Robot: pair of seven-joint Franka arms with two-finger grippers.
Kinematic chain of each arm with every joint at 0, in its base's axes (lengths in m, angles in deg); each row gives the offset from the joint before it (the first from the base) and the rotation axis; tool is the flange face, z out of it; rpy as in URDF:
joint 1: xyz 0 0 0.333 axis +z
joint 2: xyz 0 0 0 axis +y
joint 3: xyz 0 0 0.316 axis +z
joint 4: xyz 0.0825 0 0 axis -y
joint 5: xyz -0.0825 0 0.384 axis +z
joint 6: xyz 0 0 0 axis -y
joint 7: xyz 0.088 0 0 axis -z
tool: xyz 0 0 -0.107 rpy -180 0 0
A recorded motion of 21 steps. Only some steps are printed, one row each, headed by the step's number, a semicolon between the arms.
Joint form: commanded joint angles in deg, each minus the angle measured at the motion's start. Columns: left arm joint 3, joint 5, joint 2, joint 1, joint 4, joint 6, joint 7; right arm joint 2, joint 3, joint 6, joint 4, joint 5, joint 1, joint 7.
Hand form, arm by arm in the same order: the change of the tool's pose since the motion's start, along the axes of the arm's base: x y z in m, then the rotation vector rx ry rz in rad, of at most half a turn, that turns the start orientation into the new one. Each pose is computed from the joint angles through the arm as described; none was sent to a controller.
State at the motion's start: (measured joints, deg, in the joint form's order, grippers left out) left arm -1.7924 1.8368 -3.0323 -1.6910 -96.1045 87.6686 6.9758; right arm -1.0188 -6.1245 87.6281 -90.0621 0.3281 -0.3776 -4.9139
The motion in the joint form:
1: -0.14 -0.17 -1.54 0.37 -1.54 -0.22 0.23; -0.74 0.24 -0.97 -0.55 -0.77 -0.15 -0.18
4: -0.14 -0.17 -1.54 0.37 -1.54 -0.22 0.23; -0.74 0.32 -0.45 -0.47 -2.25 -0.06 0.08
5: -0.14 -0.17 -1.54 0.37 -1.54 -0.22 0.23; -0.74 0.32 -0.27 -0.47 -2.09 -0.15 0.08
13: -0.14 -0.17 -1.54 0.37 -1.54 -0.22 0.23; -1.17 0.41 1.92 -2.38 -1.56 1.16 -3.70
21: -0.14 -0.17 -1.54 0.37 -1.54 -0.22 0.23; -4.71 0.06 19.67 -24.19 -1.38 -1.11 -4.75
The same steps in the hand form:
1: -0.0090 0.0021 0.0013 -0.0021 0.0041 0.0004; -0.0060 -0.0003 0.0010 -0.0105 0.0149 0.0045
4: -0.0090 0.0021 0.0013 -0.0021 0.0041 0.0004; -0.0051 -0.0017 0.0025 -0.0375 0.0074 0.0023
5: -0.0090 0.0021 0.0013 -0.0021 0.0041 0.0004; -0.0048 -0.0023 0.0028 -0.0351 0.0040 0.0009
13: -0.0090 0.0021 0.0013 -0.0021 0.0041 0.0004; -0.0021 0.0117 -0.0056 -0.0252 -0.0095 0.0921
21: -0.0090 0.0021 0.0013 -0.0021 0.0041 0.0004; -0.0196 -0.0105 -0.1274 -0.0128 -0.0014 0.0708

